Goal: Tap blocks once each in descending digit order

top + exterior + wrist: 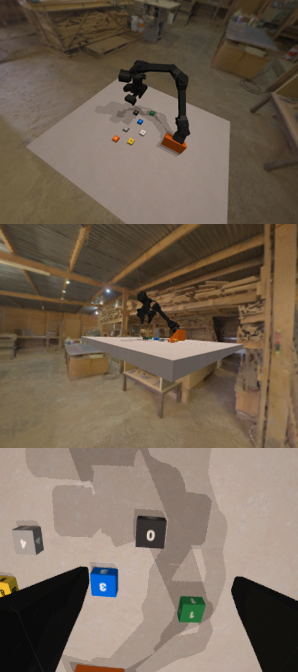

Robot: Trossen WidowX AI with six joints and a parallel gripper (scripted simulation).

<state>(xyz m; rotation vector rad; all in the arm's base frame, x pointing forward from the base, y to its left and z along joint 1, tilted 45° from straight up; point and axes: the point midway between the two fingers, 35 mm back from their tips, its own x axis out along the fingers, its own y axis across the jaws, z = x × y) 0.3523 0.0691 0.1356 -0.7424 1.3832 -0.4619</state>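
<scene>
My gripper tip is now 4 cm past the orange block, 25 cm to the right of it and 11 cm above it. From my gripper tip the other things lie so: green block (10 cm behind, 8 cm to the right, 11 cm below); then black block (11 cm below); then blue block (8 cm behind, 5 cm to the left, 11 cm below).
</scene>
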